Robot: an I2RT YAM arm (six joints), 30 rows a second.
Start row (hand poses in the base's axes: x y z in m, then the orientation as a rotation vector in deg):
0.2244, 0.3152, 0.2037, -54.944, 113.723, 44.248
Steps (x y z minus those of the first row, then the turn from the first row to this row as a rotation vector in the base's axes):
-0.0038, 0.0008, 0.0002, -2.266, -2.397, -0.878
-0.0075, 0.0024, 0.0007, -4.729, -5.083, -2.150
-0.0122, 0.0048, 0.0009, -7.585, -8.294, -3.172
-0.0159, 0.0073, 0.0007, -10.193, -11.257, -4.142
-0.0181, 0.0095, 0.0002, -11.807, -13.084, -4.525
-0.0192, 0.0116, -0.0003, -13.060, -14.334, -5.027
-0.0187, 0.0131, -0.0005, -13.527, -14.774, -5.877
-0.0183, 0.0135, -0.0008, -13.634, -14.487, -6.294
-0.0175, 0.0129, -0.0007, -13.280, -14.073, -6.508
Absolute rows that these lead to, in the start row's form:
0.2206, 0.3160, 0.2039, -55.814, 113.192, 40.187
0.2169, 0.3176, 0.2044, -56.384, 112.561, 35.566
0.2122, 0.3200, 0.2046, -57.469, 111.486, 30.421
0.2085, 0.3225, 0.2044, -58.354, 110.385, 25.709
0.2063, 0.3247, 0.2039, -59.095, 109.595, 22.924
0.2052, 0.3268, 0.2034, -59.413, 109.173, 20.755
0.2057, 0.3283, 0.2032, -58.831, 109.231, 19.620
0.2061, 0.3287, 0.2029, -58.408, 109.662, 19.461
0.2069, 0.3281, 0.2030, -57.937, 109.945, 19.921

